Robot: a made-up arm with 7 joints. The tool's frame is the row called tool. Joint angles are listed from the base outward. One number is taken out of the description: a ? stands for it. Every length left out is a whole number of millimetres.
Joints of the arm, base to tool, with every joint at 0 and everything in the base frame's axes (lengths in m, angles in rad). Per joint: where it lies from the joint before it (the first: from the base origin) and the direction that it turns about. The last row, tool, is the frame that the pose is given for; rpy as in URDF.
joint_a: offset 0.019 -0.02 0.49 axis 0 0 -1
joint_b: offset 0.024 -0.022 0 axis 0 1 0
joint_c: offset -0.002 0 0.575 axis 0 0 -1
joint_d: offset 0.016 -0.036 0 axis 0 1 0
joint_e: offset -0.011 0 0.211 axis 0 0 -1
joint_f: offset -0.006 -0.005 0 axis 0 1 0
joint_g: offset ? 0 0.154 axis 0 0 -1
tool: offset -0.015 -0.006 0 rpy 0 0 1.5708
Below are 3 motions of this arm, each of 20 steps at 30 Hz.
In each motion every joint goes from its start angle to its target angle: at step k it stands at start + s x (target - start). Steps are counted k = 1, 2, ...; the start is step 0. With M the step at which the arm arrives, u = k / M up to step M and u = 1 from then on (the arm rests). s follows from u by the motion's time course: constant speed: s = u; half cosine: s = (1 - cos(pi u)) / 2; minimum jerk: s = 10 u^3 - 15 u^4 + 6 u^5.
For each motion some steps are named. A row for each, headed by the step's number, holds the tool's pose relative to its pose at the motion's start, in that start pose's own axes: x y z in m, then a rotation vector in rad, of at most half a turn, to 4 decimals.
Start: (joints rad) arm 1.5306 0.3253 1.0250 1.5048 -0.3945 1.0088 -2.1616
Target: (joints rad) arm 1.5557 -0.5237 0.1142 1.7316 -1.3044 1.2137 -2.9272
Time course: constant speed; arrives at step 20
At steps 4, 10, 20:
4: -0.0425 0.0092 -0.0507 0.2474 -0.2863 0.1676
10: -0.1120 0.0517 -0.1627 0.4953 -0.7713 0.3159
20: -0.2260 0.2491 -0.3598 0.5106 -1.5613 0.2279

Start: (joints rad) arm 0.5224 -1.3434 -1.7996 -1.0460 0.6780 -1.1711 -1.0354
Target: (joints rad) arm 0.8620 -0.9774 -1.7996 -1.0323 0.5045 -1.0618 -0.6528
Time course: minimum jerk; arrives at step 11
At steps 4, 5, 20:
4: -0.0238 0.0205 -0.0654 0.1071 -0.0493 -0.1131
5: -0.0374 0.0369 -0.1031 0.1754 -0.0714 -0.1838
20: -0.0833 0.1166 -0.2190 0.4345 -0.0966 -0.4462

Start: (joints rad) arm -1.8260 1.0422 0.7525 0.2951 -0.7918 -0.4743 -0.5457
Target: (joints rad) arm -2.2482 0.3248 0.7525 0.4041 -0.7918 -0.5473 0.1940
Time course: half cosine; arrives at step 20
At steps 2, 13, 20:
2: 0.0143 0.0088 0.0023 -0.0111 0.0123 -0.0081
13: 0.3240 0.3293 -0.0373 -0.4052 0.1999 -0.1742
20: 0.3715 0.4737 -0.0931 -0.5688 0.1782 -0.2041

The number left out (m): -0.022
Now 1 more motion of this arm.
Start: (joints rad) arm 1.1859 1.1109 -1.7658 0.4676 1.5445 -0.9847 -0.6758
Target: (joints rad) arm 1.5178 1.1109 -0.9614 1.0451 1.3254 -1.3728 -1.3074
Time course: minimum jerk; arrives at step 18
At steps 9, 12, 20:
9: -0.0133 0.0255 -0.0635 0.2819 0.1338 0.2794
12: -0.0360 0.0551 -0.1203 0.4568 0.0722 0.4531
20: -0.0551 0.0883 -0.1670 0.5607 -0.0335 0.5744

